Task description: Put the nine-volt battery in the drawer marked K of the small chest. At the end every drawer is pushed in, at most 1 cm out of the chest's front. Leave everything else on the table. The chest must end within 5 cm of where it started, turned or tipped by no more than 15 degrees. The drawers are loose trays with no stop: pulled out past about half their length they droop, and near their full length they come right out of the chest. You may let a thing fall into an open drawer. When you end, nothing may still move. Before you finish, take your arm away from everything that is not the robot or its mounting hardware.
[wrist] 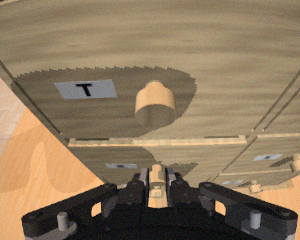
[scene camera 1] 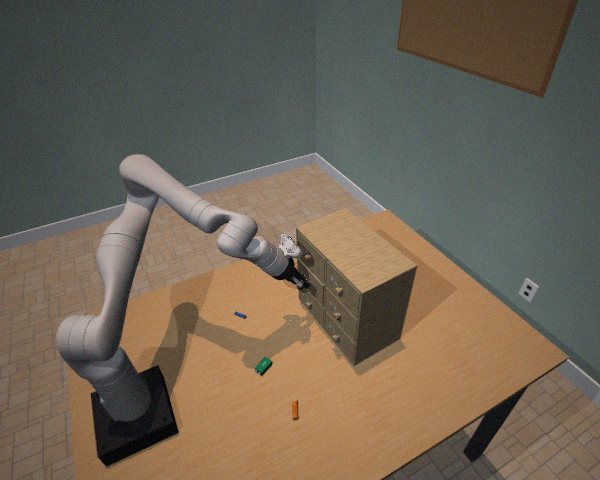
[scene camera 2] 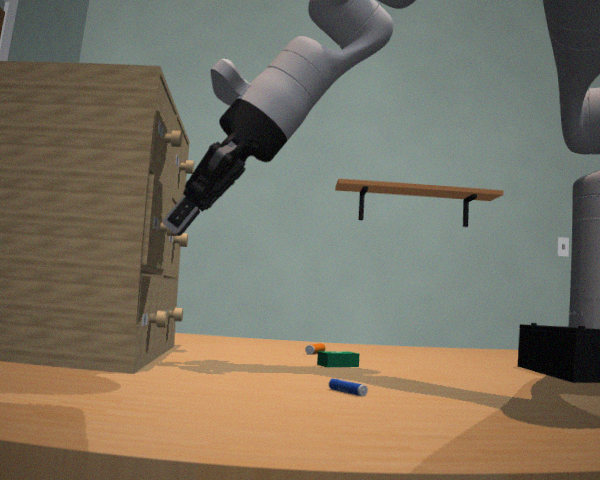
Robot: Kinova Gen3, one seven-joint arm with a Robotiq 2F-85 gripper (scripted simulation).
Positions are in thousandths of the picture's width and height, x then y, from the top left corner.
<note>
In view: the gripper (scene camera 2: 284,480), a wooden chest (scene camera 2: 141,276), a drawer (wrist: 638,652) and a drawer (wrist: 698,306).
The gripper shows as well in the wrist view (wrist: 525,740).
</note>
